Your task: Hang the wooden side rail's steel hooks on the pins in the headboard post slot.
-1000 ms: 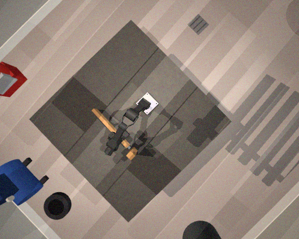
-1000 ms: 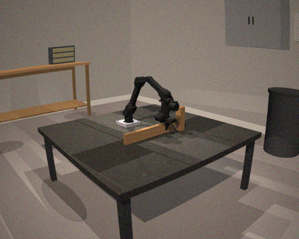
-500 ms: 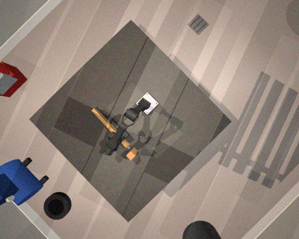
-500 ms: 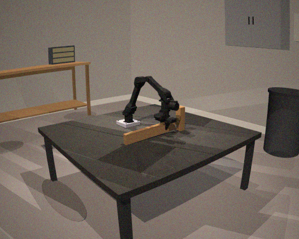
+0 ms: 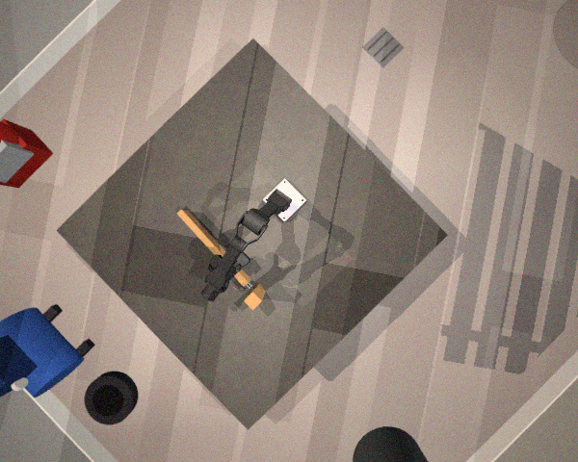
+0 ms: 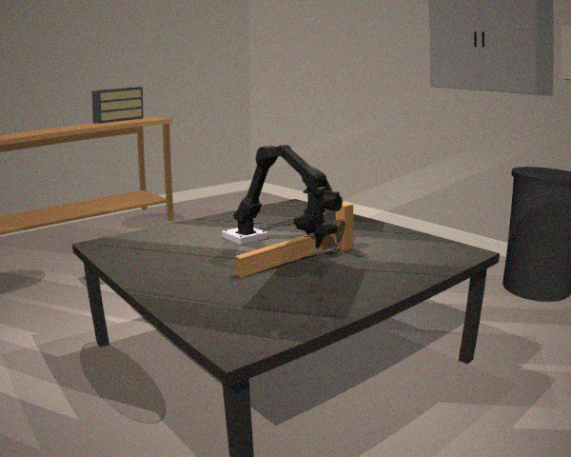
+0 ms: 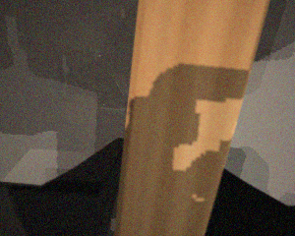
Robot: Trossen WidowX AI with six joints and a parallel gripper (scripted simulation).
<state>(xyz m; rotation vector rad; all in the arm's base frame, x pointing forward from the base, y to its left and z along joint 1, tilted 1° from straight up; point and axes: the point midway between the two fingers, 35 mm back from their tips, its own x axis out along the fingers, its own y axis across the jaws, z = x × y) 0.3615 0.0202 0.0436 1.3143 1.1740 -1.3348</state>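
The headboard post lies 3 cm ahead of my gripper tip, 15 cm to the left of it and 4 cm above it.
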